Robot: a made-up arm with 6 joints.
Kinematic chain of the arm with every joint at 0, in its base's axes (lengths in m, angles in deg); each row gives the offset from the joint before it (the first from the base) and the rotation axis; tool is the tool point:
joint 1: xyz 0 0 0.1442 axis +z
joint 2: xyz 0 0.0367 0 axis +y
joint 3: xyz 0 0 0.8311 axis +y
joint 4: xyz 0 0 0.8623 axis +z
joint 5: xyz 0 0 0 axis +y
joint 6: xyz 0 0 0.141 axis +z
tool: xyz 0 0 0
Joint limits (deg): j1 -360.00..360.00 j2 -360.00..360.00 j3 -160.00..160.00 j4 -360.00..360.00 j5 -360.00..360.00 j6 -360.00..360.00
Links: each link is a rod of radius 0.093 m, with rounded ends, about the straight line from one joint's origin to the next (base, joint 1, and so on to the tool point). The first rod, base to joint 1, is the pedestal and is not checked.
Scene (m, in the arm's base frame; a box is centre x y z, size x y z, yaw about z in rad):
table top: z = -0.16
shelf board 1: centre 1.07 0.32 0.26 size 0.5 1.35 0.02 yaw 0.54
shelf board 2: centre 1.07 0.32 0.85 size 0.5 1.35 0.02 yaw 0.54
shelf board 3: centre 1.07 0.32 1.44 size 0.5 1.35 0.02 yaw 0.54
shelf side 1: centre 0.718 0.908 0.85 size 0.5 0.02 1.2 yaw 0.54
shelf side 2: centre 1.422 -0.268 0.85 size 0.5 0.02 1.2 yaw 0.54
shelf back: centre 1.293 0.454 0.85 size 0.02 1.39 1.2 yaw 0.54
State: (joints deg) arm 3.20 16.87 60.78 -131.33 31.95 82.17
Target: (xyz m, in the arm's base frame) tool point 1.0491 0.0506 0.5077
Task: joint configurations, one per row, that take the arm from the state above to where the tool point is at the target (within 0.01 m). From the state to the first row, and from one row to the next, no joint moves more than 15 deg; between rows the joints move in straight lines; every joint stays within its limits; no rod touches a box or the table.
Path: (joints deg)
1: -3.76 4.18 74.32 -129.92 34.20 82.17
2: -10.72 -8.50 87.86 -128.51 36.45 82.17
3: -10.09 -8.53 101.68 -127.74 36.02 82.17
4: -9.46 -8.56 115.50 -126.97 35.58 82.17
5: -8.83 -8.59 129.31 -126.20 35.14 82.17
6: -2.46 1.79 118.50 -127.36 33.40 82.17
7: 3.92 12.17 107.68 -128.53 31.66 82.17

